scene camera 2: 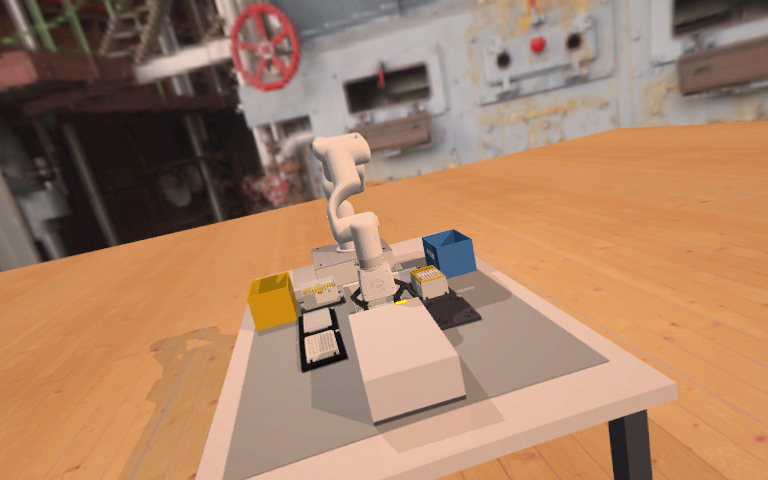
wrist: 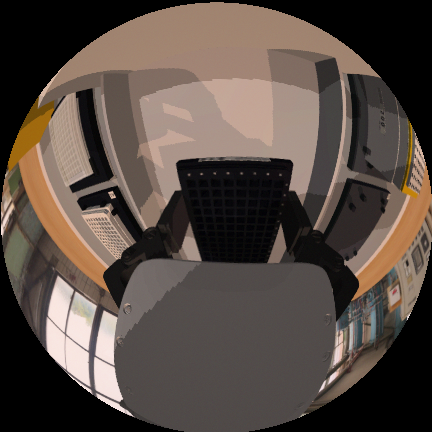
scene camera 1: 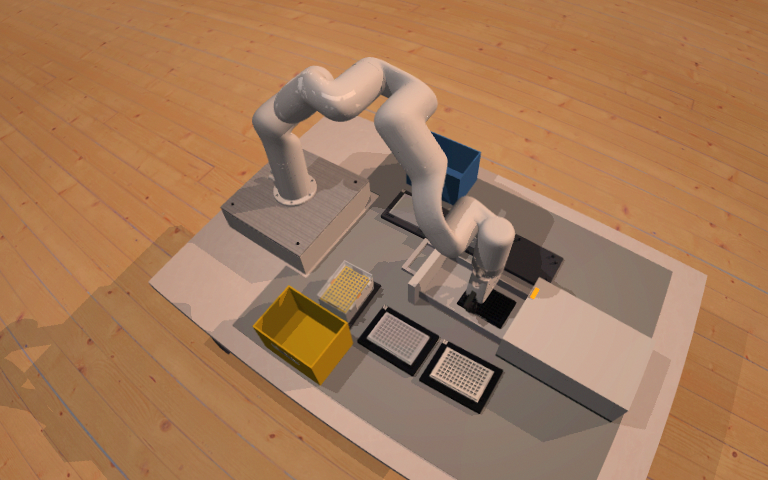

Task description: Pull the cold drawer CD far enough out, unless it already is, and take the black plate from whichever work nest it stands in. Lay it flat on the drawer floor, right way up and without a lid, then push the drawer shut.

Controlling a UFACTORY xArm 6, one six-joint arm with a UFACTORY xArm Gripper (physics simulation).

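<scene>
The cold drawer CD stands pulled out from its white housing. The black plate is inside the drawer's outline, roughly level, with its open wells up and no lid on it. My gripper is shut on the black plate, one finger on each long side. The plate is near the housing's open end and low between the drawer walls; whether it touches the floor I cannot tell. In scene camera 2 the housing hides the plate and fingertips.
Two white plates stand in black nests beside the drawer. A lidded yellow-dotted plate and a yellow bin are nearer the arm base. A blue bin, a yellow-topped rack and a dark nest are opposite.
</scene>
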